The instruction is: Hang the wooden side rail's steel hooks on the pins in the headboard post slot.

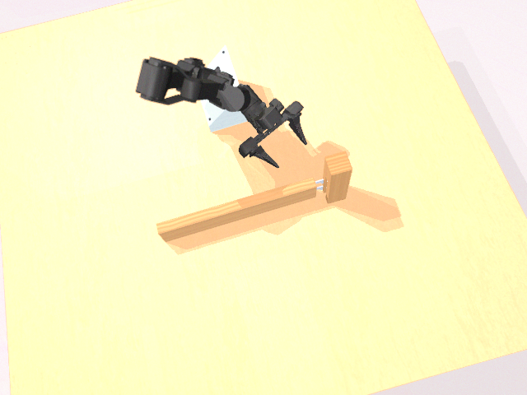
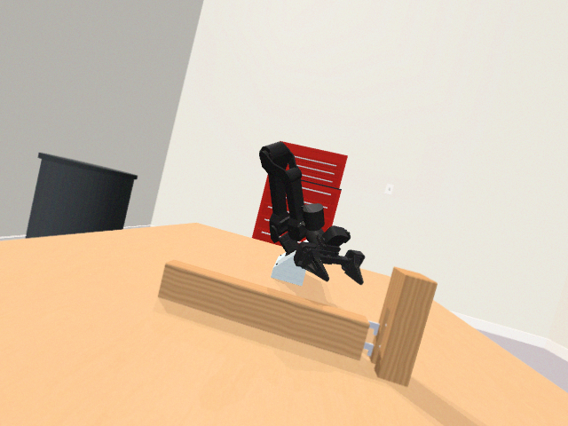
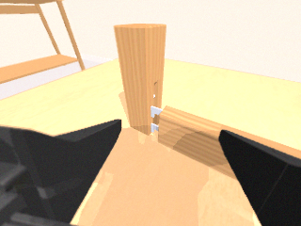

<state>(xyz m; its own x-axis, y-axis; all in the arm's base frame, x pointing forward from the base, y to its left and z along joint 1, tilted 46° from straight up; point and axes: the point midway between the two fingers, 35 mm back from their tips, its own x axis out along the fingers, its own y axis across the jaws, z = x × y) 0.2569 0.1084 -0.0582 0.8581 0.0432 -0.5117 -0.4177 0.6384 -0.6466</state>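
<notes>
The headboard post lies 8 cm ahead of my gripper tip, 8 cm to the left of it and 2 cm below it.
</notes>
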